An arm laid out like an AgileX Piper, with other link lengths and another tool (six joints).
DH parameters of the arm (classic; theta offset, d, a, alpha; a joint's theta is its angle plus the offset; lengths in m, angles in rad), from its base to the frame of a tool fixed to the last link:
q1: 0 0.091 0 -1.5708
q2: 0.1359 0 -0.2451 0
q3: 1.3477 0 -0.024 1.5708
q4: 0 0.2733 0 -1.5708
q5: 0 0 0 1.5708
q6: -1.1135 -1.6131 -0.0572 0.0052
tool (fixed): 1.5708 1.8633 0 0
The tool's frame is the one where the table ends.
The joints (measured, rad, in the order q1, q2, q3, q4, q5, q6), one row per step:
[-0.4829 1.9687 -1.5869 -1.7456 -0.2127 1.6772]
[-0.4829 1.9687 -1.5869 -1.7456 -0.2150 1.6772]
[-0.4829 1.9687 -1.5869 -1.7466 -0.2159 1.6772]
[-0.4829 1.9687 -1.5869 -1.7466 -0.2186 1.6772]
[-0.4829 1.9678 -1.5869 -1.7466 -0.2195 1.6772]
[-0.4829 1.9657 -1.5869 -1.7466 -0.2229 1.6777]
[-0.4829 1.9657 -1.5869 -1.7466 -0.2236 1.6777]
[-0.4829 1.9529 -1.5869 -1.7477 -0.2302 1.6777]
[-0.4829 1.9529 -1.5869 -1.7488 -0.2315 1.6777]
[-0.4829 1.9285 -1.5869 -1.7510 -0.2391 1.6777]
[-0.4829 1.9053 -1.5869 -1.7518 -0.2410 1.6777]
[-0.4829 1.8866 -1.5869 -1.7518 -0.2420 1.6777]
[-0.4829 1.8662 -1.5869 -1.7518 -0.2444 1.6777]
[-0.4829 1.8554 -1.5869 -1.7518 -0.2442 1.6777]
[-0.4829 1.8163 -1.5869 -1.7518 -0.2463 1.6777]
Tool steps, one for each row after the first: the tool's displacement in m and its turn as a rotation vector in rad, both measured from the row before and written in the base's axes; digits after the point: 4 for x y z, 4 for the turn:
[0.0000 0.0006 0.0000 0.0008 0.0000 0.0022]
[0.0000 0.0003 -0.0001 -0.0005 0.0005 0.0011]
[0.0000 0.0007 0.0000 0.0009 0.0001 0.0025]
[-0.0001 0.0003 0.0006 -0.0001 -0.0008 0.0008]
[-0.0001 0.0009 0.0013 0.0006 -0.0019 0.0030]
[0.0000 0.0002 0.0000 0.0002 0.0000 0.0007]
[-0.0012 0.0024 0.0078 -0.0047 -0.0107 0.0065]
[0.0000 0.0004 -0.0001 -0.0005 0.0005 0.0015]
[-0.0026 0.0034 0.0148 -0.0108 -0.0203 0.0078]
[-0.0028 0.0020 0.0142 -0.0109 -0.0201 0.0020]
[-0.0025 0.0016 0.0114 -0.0084 -0.0165 0.0010]
[-0.0029 0.0021 0.0124 -0.0089 -0.0179 0.0023]
[-0.0017 0.0008 0.0066 -0.0051 -0.0096 -0.0002]
[-0.0065 0.0039 0.0235 -0.0177 -0.0344 0.0020]

